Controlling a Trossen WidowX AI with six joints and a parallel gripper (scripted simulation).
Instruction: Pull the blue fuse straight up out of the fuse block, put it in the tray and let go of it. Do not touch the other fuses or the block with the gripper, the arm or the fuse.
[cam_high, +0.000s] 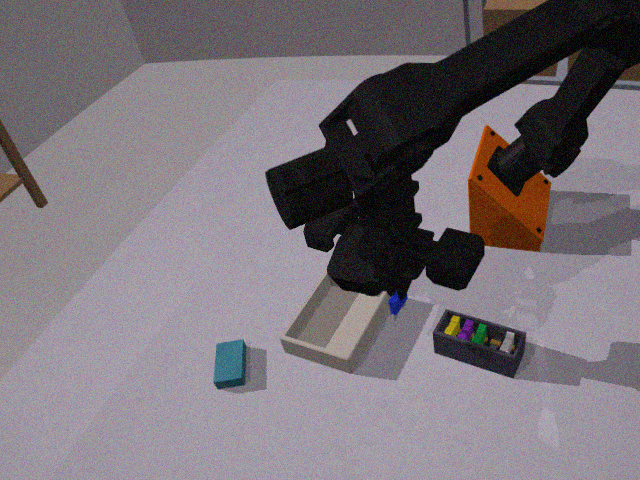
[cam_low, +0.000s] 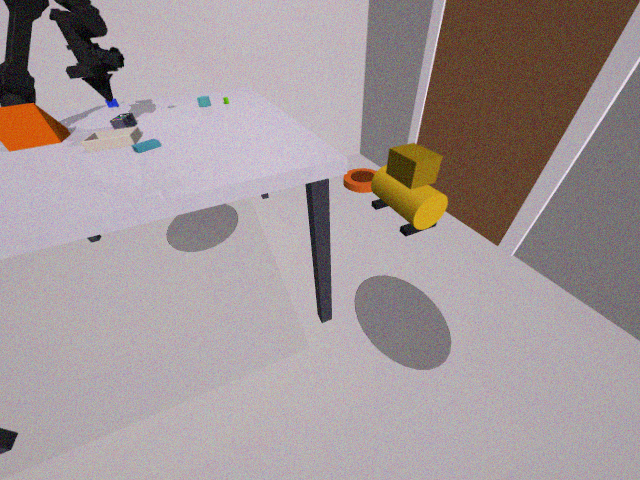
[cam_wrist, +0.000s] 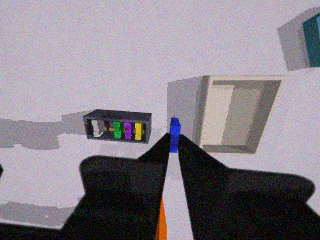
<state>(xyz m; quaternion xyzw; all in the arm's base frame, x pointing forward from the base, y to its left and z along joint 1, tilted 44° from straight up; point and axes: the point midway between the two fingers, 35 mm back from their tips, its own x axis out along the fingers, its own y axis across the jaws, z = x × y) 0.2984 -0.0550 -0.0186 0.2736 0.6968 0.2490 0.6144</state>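
Now: gripper tip 10 mm past the beige tray, 100 mm to the left of it and 100 mm above it. The rest, counted from my gripper tip: blue fuse 10 mm below.
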